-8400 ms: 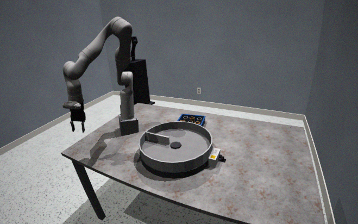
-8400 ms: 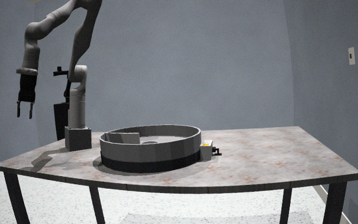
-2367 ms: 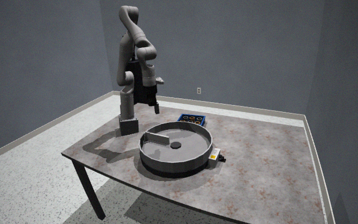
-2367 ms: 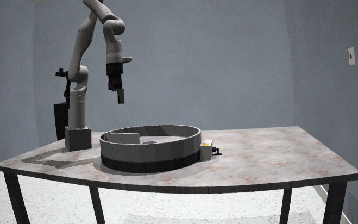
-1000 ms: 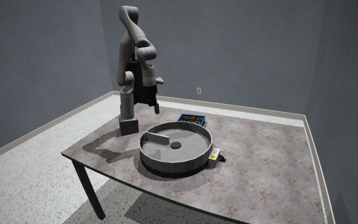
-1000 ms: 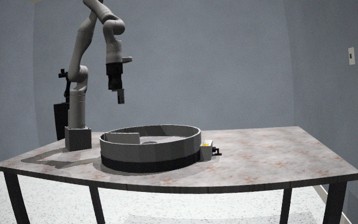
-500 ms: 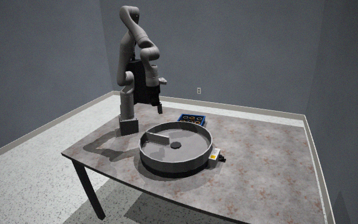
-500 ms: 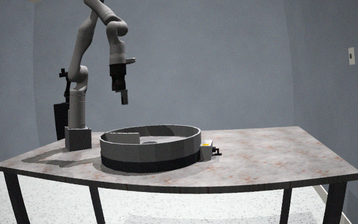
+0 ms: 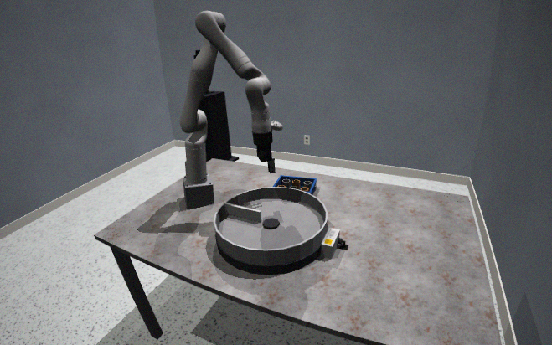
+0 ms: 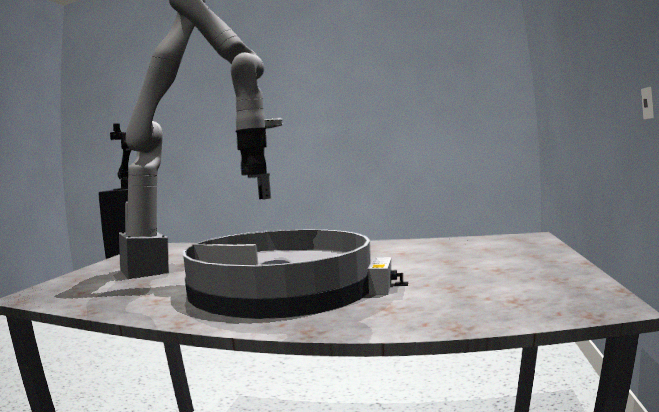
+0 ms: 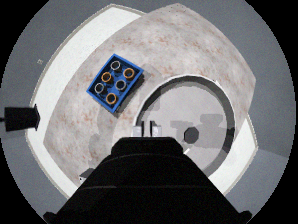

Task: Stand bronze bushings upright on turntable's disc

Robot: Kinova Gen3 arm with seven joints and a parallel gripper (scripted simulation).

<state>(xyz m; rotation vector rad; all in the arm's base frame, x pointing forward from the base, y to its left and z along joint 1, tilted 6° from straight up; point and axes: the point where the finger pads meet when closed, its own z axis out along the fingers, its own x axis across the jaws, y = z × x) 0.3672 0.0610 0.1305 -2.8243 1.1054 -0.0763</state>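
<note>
Now: the blue crate 10 mm ahead of my hand, 190 mm to the left of it and 180 mm below it. Also, from my hand: grey turntable disc (80 mm ahead, 160 mm to the right, 160 mm below).
</note>
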